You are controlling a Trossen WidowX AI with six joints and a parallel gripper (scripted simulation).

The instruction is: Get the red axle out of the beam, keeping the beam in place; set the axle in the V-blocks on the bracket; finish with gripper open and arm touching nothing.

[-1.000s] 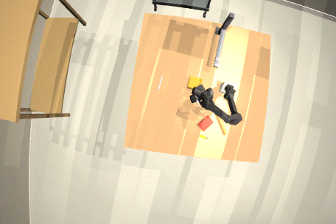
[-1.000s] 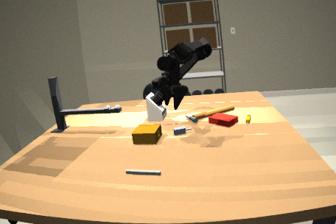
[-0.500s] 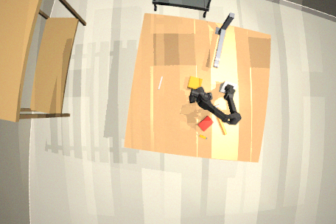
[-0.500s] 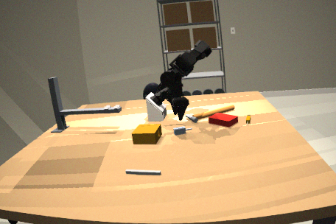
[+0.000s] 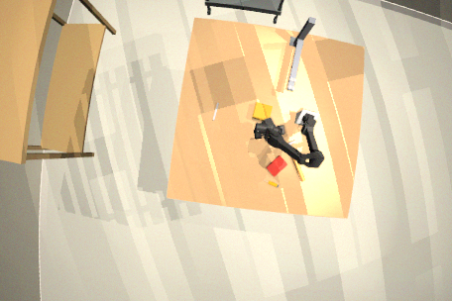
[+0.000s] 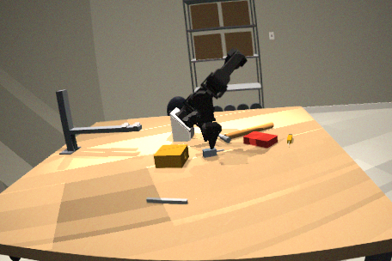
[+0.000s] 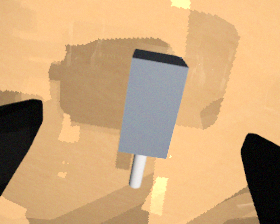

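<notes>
Now: gripper tip 3 cm above the grey block, 2 cm to the right of it and 1 cm past it. From my gripper tip the other things lie so: yellow beam: 13 cm to the right, 6 cm ahead, 2 cm below; red block: 18 cm to the left, 13 cm behind, 3 cm below; thin grey bar: 36 cm ahead, 5 cm to the right, 4 cm below.
</notes>
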